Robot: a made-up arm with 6 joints. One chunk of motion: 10 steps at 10 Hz.
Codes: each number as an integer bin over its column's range. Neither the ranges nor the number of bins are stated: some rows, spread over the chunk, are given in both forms.
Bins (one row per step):
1: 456 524 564 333 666 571
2: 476 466 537 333 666 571
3: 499 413 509 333 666 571
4: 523 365 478 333 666 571
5: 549 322 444 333 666 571
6: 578 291 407 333 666 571
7: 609 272 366 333 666 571
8: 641 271 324 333 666 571
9: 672 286 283 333 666 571
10: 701 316 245 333 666 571
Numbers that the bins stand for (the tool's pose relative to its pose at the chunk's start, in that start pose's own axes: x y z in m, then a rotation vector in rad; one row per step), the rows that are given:
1: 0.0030 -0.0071 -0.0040 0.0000 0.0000 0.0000
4: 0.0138 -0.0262 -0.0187 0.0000 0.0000 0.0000
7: 0.0275 -0.0373 -0.0377 0.0000 0.0000 0.0000
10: 0.0423 -0.0320 -0.0583 0.0000 0.0000 0.0000
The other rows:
2: 0.0062 -0.0140 -0.0086 0.0000 0.0000 0.0000
3: 0.0099 -0.0204 -0.0134 0.0000 0.0000 0.0000
5: 0.0179 -0.0313 -0.0244 0.0000 0.0000 0.0000
6: 0.0226 -0.0350 -0.0307 0.0000 0.0000 0.0000
8: 0.0327 -0.0374 -0.0449 0.0000 0.0000 0.0000
9: 0.0376 -0.0356 -0.0518 0.0000 0.0000 0.0000

